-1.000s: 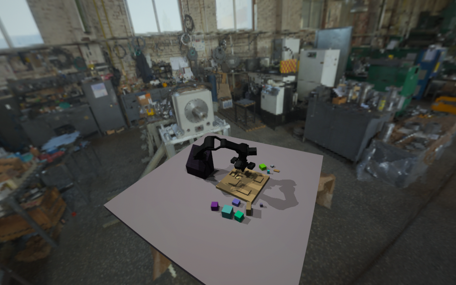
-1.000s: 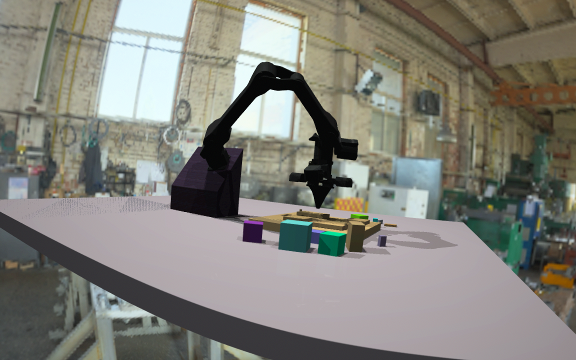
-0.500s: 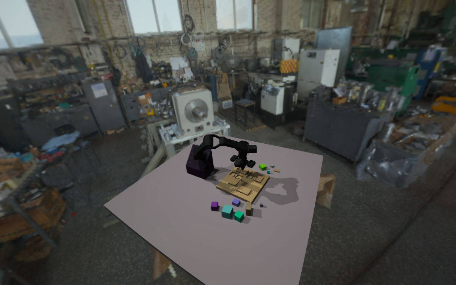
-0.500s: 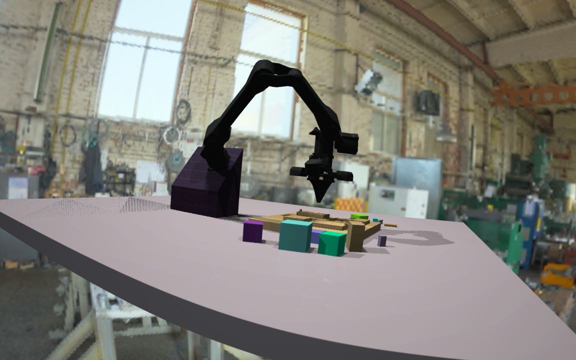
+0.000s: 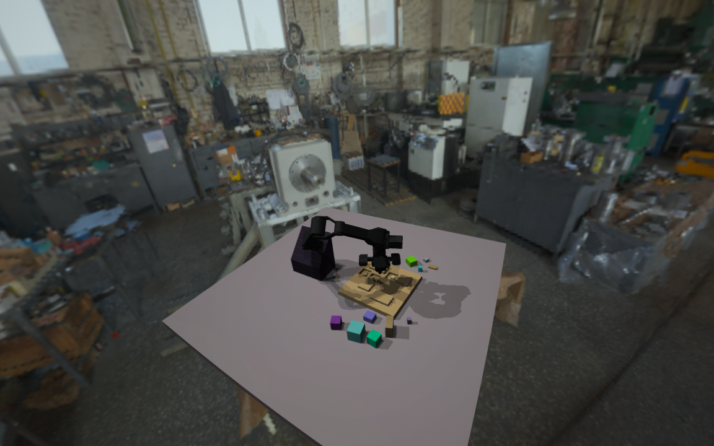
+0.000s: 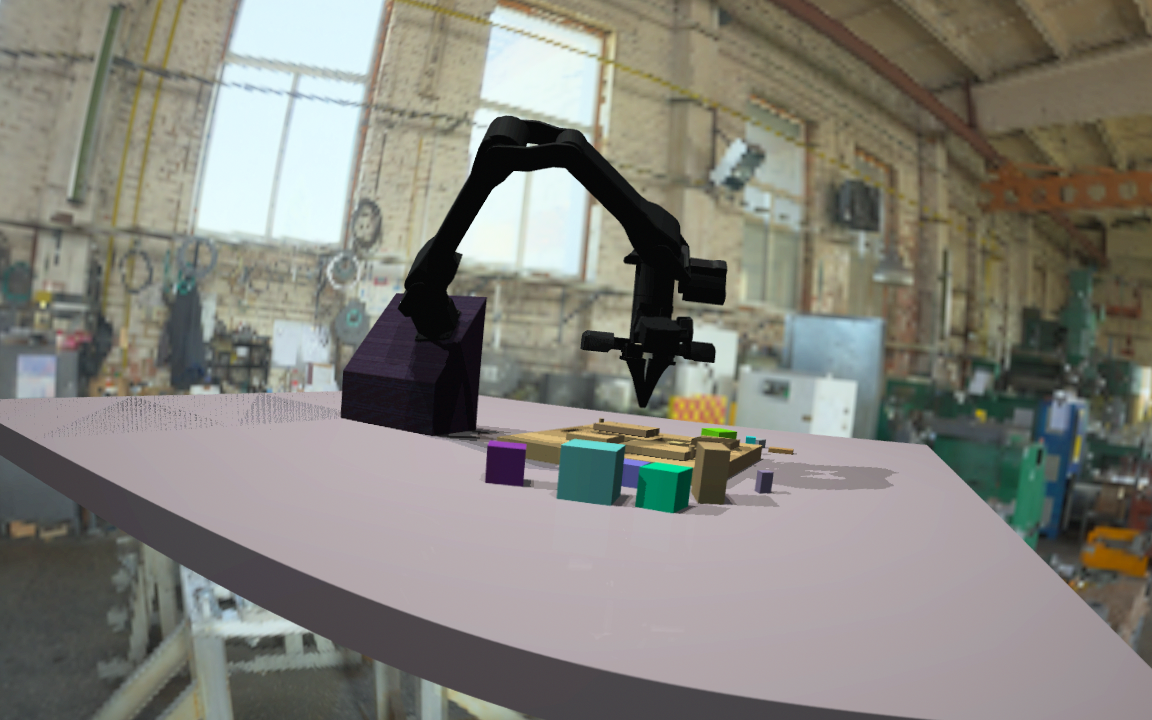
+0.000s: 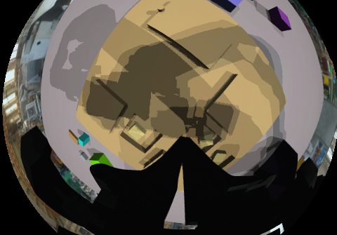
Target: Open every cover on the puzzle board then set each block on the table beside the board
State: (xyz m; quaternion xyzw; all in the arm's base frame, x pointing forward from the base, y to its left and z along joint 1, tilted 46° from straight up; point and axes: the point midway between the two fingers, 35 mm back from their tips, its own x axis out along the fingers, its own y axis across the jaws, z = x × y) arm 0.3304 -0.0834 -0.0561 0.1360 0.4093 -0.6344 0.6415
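Now: the tan puzzle board 2 cm ahead of my gripper tip, 1 cm to the right of it and 5 cm below it. From my gripper tip the other things lie so: lime block: 10 cm ahead, 21 cm to the left, 6 cm below; then small teal block: 16 cm ahead, 16 cm to the left, 6 cm below; then violet block: 3 cm ahead, 21 cm to the right, 6 cm below.
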